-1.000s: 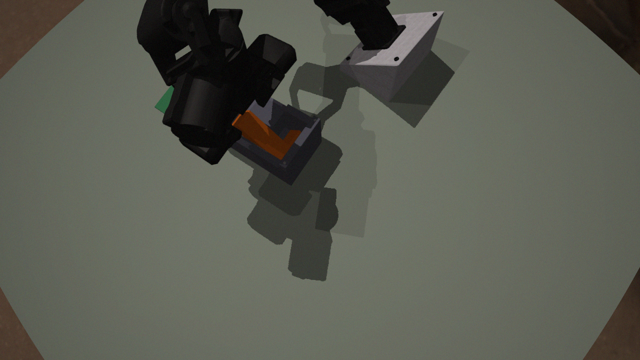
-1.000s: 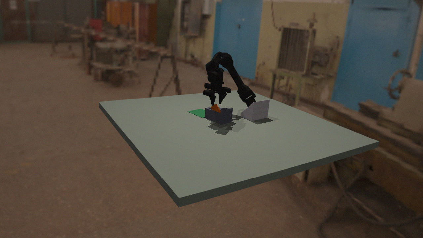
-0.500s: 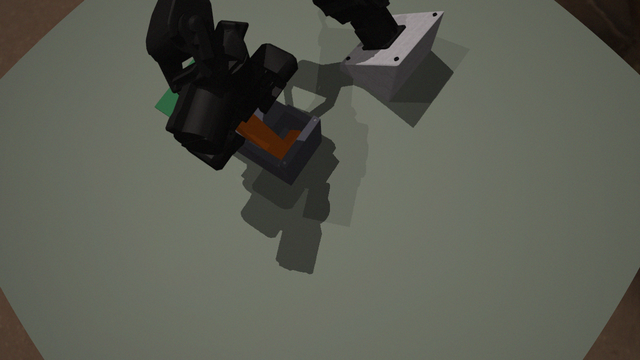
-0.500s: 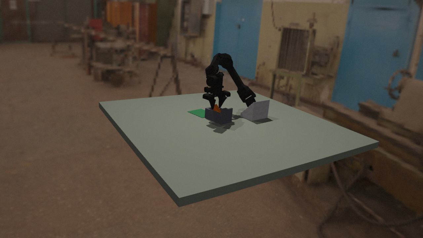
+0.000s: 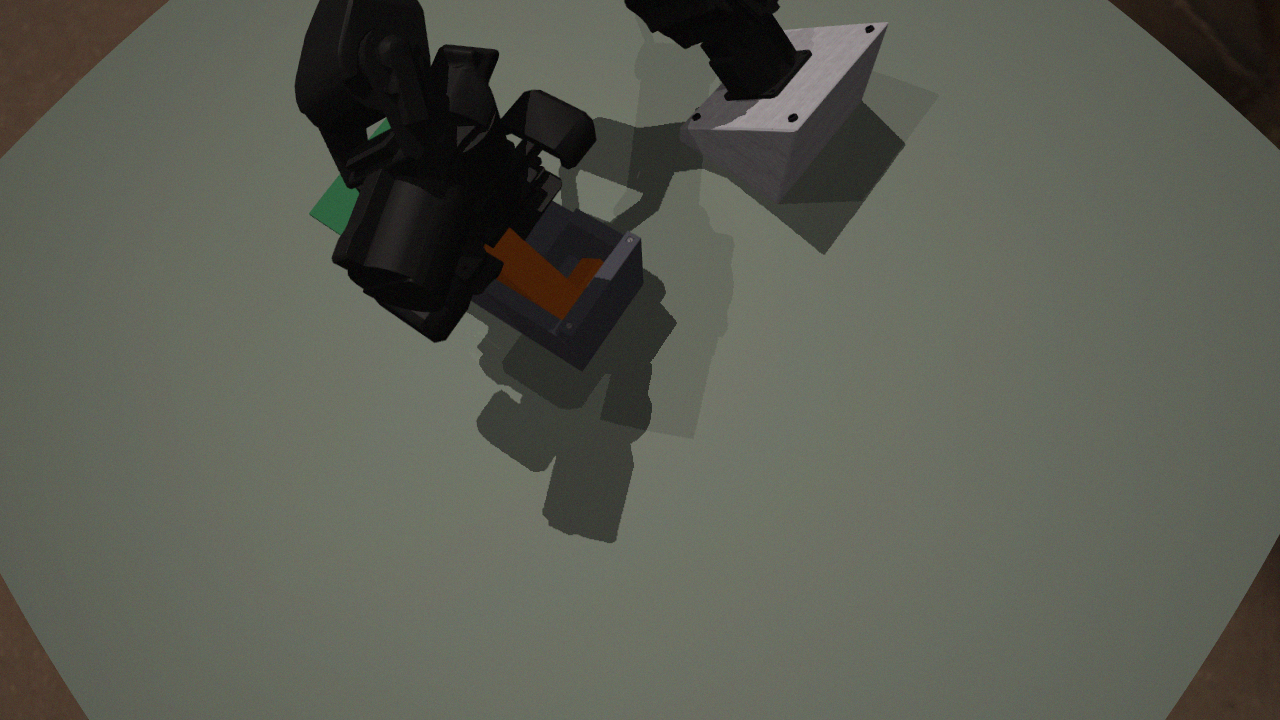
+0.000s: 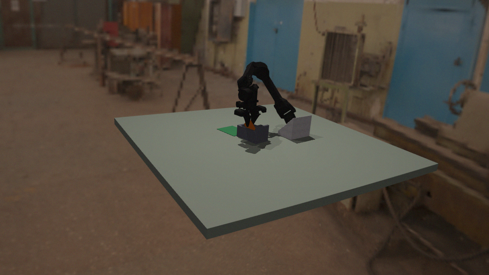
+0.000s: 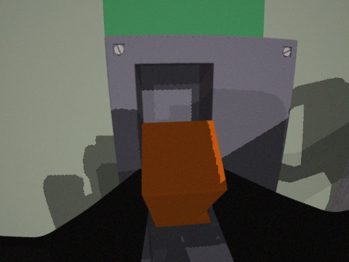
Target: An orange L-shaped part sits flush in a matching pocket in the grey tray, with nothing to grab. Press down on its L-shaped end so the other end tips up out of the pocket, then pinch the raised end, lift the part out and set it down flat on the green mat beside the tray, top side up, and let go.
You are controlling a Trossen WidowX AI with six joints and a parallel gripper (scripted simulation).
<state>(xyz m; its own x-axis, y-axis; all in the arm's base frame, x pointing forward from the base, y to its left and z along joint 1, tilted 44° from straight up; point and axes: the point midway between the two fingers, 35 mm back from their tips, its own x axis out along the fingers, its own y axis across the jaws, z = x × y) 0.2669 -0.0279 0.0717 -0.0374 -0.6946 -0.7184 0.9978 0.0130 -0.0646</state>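
Now: the orange L-shaped part 30 mm to the left of my gripper tip, 30 mm below it and 20 mm behind it. Round my gripper tip: green mat 150 mm to the right, 80 mm below, 10 mm behind.
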